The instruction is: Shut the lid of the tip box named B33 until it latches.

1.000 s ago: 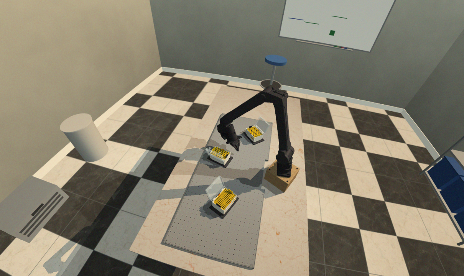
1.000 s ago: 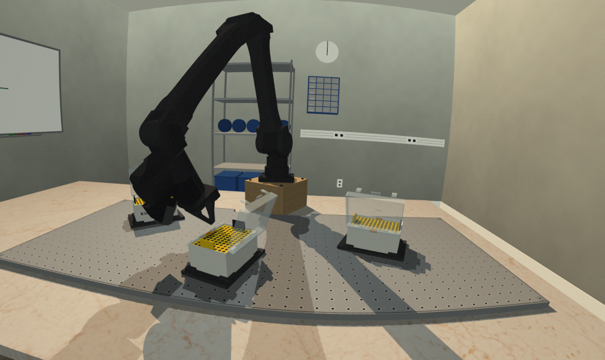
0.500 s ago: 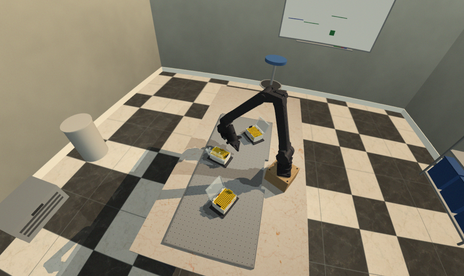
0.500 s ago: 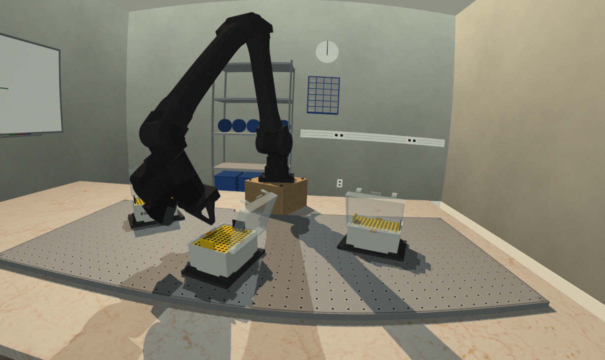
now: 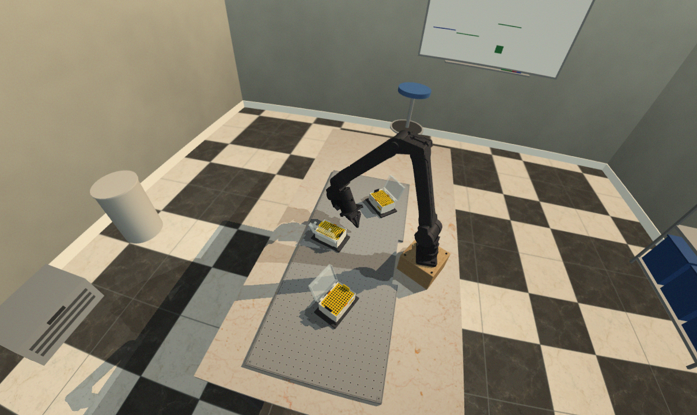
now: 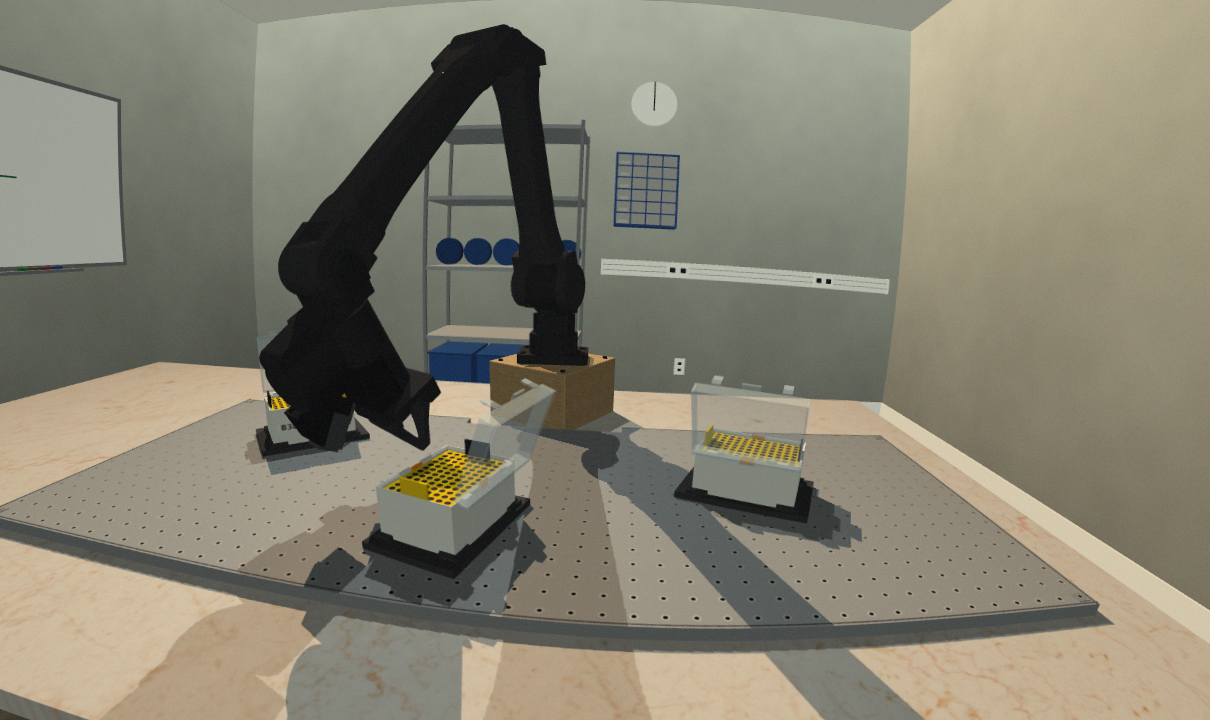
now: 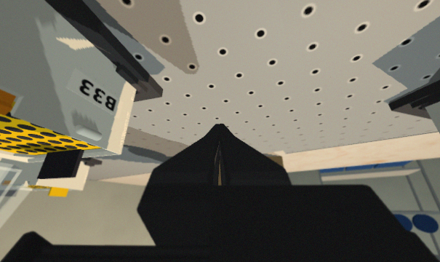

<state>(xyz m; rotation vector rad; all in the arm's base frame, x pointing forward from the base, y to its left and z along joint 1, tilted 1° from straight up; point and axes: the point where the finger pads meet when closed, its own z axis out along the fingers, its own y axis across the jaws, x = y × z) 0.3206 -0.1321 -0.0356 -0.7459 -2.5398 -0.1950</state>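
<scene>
The tip box lid lies 130 mm ahead of my hand, 130 mm to the left of it and 60 mm above it. Round my hand: tip box (110 mm behind, 220 mm to the right, 30 mm above).
</scene>
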